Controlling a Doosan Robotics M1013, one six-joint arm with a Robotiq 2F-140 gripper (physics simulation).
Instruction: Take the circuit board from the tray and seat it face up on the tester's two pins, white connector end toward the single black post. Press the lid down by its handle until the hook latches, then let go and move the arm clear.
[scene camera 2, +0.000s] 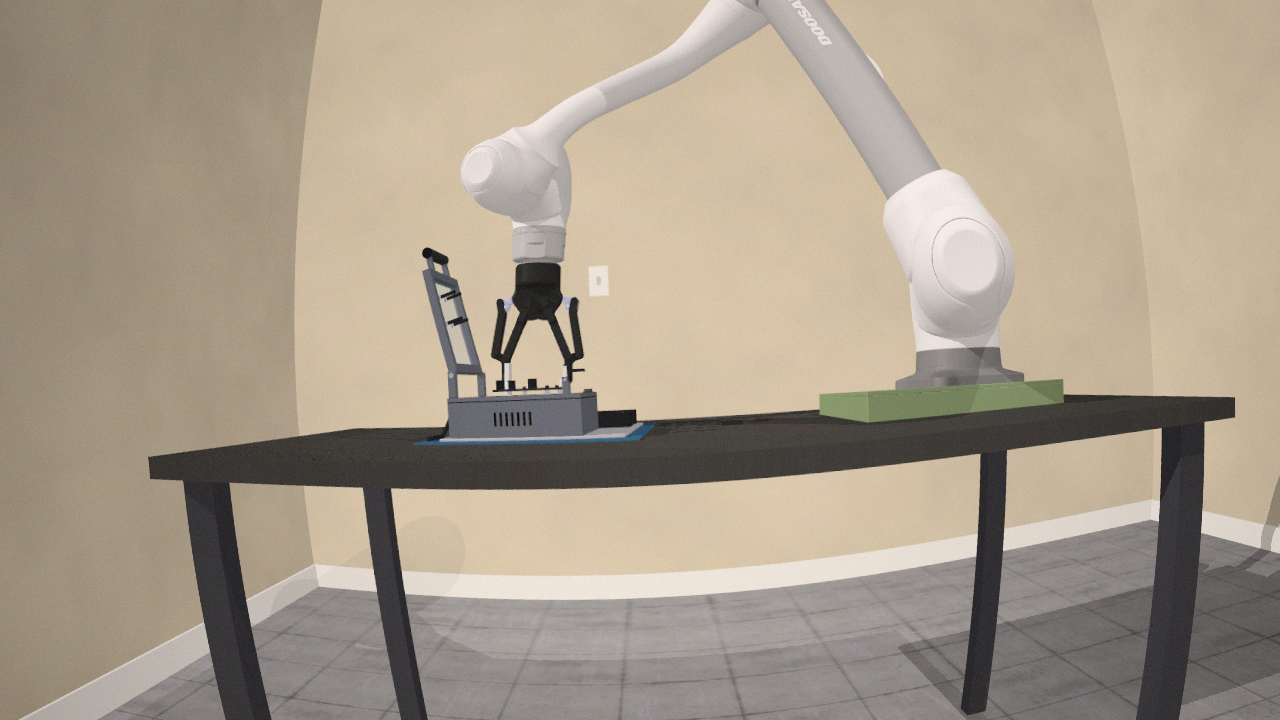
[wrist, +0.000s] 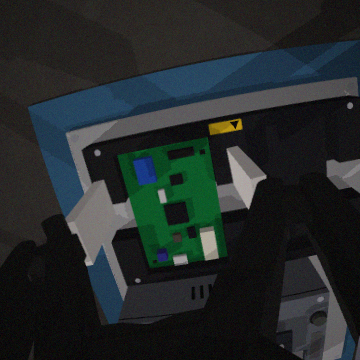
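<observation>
The green circuit board (wrist: 175, 205) lies face up in the black tray (wrist: 285, 117) (scene camera 2: 619, 417), its large white connector toward the bottom of the wrist view. In the scene view the board is hidden behind the tester. My gripper (scene camera 2: 537, 371) (wrist: 168, 181) points down, open and empty, its pale fingertips on either side of the board with small gaps. The grey tester (scene camera 2: 521, 417) stands in front of the tray in the scene view. Its lid (scene camera 2: 437, 308) stands raised at the left, with a black handle (scene camera 2: 435, 256) on top. I cannot make out the two pins.
The tray and tester stand on a pale plate with a blue mat (scene camera 2: 642, 431) (wrist: 170, 80) beneath, on the dark table (scene camera 2: 760, 452). A yellow label (wrist: 218, 128) is on the tray. A long green block (scene camera 2: 930, 404) lies in front of the arm's base at the right.
</observation>
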